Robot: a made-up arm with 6 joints.
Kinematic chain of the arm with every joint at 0, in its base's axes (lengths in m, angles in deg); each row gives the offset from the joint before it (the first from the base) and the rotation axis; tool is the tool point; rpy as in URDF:
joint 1: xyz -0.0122 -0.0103 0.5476 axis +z
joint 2: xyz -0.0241 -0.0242 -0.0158 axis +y
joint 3: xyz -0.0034 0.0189 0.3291 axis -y
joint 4: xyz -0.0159 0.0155 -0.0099 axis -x
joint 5: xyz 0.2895 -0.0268 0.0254 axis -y
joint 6: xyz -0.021 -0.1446 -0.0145 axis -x
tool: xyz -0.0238 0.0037 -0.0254 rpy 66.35 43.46 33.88
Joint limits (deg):
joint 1: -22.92..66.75
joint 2: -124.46..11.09
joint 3: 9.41..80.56
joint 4: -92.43..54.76
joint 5: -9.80..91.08
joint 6: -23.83..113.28
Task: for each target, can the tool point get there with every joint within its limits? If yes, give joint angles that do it. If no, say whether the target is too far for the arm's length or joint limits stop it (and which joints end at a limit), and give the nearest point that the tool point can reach.
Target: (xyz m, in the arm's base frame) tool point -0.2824 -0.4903 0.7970
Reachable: yes | joints 41.63 -72.33 54.61 19.91 29.45 87.13
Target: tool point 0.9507 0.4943 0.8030
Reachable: no: too far | nearest point 0.3451 0.1769 0.8371 | short by 0.685 m
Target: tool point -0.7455 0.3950 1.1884
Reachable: no: too far | nearest point -0.4858 0.2294 0.9419 | short by 0.394 m
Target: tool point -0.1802 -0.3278 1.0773
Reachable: yes | joints 36.72 -35.38 73.81 16.52 74.35 -10.94
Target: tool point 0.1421 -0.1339 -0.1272
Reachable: no: joint limits stop it (at a limit: joint 1, joint 2, joint 3, joint 4, joint 5) | nearest point -0.1054 -0.4388 0.0973 | short by 0.452 m
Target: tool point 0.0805 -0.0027 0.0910
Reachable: no: joint limits stop it (at a limit: joint 1, joint 2, joint 3, joint 4, joint 5) | nearest point -0.1064 -0.4384 0.0969 | short by 0.474 m
